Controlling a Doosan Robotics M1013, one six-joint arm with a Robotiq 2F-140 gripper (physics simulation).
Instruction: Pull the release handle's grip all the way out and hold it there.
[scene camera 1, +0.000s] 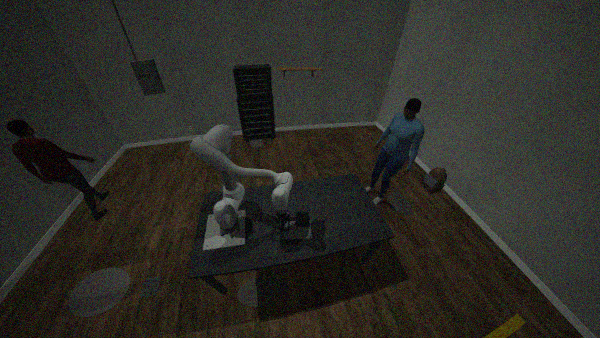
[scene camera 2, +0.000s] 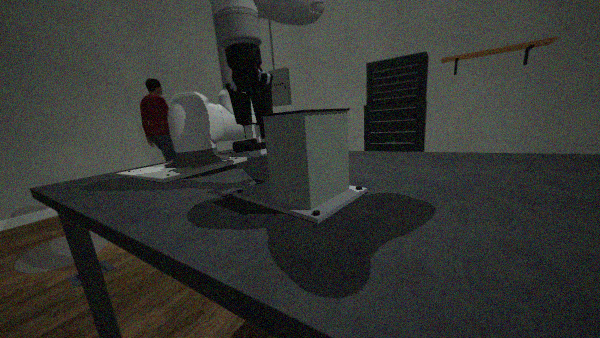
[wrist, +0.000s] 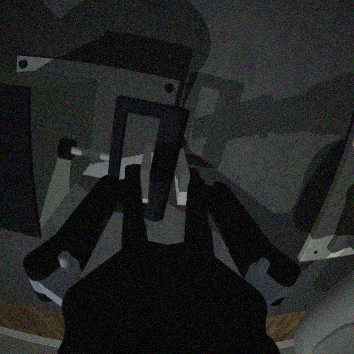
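Note:
The release handle (wrist: 120, 145) is a dark rectangular frame beside a pale box with a dark top (scene camera 1: 302, 219) (scene camera 2: 327, 155) (wrist: 15, 160). Its thick outer bar, the grip (scene camera 2: 244, 145) (wrist: 167, 162), stands apart from the box wall. A stretch of pale rod (wrist: 90, 152) shows between a black collar (wrist: 67, 149) at the box and the frame. My gripper (scene camera 2: 254, 131) (wrist: 162, 158) is shut on the grip, one finger on each side of it, in the wrist view. In scene camera 1 the grip is too dark to make out. In scene camera 2 the box hides part of the handle.
The box's bolted base plate (scene camera 2: 332, 207) (wrist: 100, 67) rests on the dark table (scene camera 1: 345, 200) (scene camera 2: 475, 225). The arm's white base plate (scene camera 1: 212, 241) (wrist: 320, 245) is nearby. A person in blue (scene camera 1: 400, 137) and one in red (scene camera 1: 42, 160) (scene camera 2: 154, 117) stand beyond the table. A dark cabinet (scene camera 1: 255, 102) (scene camera 2: 397, 105) stands behind.

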